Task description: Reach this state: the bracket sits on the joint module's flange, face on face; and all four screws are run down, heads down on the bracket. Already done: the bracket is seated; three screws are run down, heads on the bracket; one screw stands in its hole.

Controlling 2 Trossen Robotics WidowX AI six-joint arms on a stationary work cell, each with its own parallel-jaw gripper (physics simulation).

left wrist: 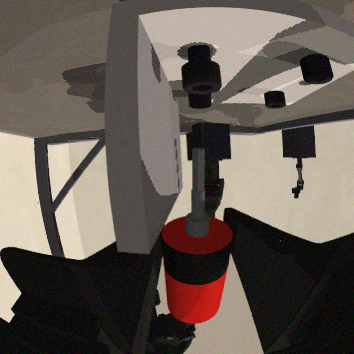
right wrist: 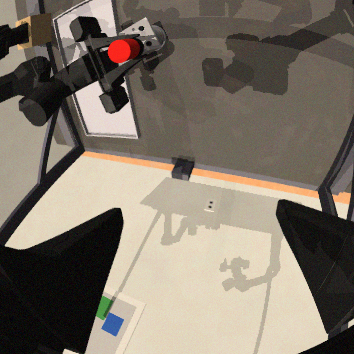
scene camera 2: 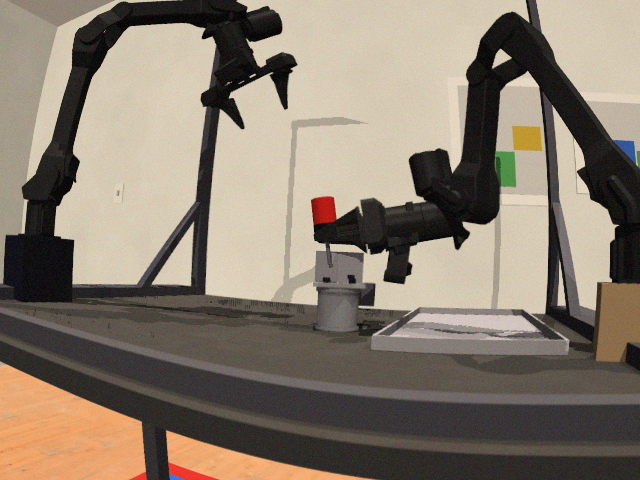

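Pixels of known places: left gripper, fingertip midpoint: (left wrist: 193,216) (right wrist: 142,44) (scene camera 2: 315,238); right gripper, fingertip midpoint: (right wrist: 202,212) (scene camera 2: 264,119); left arm's base, origin of the base link: (right wrist: 22,33).
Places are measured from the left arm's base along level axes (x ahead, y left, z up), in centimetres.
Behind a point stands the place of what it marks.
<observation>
The grey bracket (scene camera 2: 339,267) {x 42.8, y -7.0, z 1.0 cm} (left wrist: 127,125) (right wrist: 144,27) {x 42.4, y -2.0, z -1.1 cm} sits on the joint module (scene camera 2: 337,311) {x 39.8, y -2.1, z -5.0 cm}, its plate upright. In the left wrist view one screw (left wrist: 201,75) stands raised in its hole; three screws (left wrist: 316,69) (left wrist: 274,99) {x 41.5, y -2.6, z -0.7 cm} (left wrist: 200,101) {x 43.3, y -5.4, z -0.6 cm} have their heads low on the bracket. My left gripper (scene camera 2: 325,232) {x 45.6, y -4.7, z 5.0 cm} (left wrist: 193,216) {x 45.6, y -4.7, z 5.0 cm} is shut on the red-handled screwdriver (scene camera 2: 324,208) {x 43.7, y -3.8, z 9.2 cm} (left wrist: 194,295) {x 43.1, y -6.1, z 8.2 cm} (right wrist: 121,51) {x 45.5, y -5.2, z 10.8 cm}. Its bit points down beside the upright plate, tip above the base; its offset from the raised screw is hard to tell. My right gripper (scene camera 2: 264,117) {x 61.1, y -8.9, z 27.2 cm} (right wrist: 202,212) {x 61.1, y -8.9, z 27.2 cm} is open and empty, high up.
A shallow white tray (scene camera 2: 467,346) {x 19.3, y 5.2, z -6.9 cm} (right wrist: 111,135) {x 30.3, y -35.0, z -6.3 cm} lies right of the module in the scene view. A tan block (scene camera 2: 617,321) {x 3.1, y 5.0, z -3.7 cm} (right wrist: 40,31) {x 5.0, y -1.0, z -3.7 cm} stands by the left arm's base. Dark frame posts (scene camera 2: 206,170) {x 95.2, y -26.0, z 24.2 cm} rise behind the table.
</observation>
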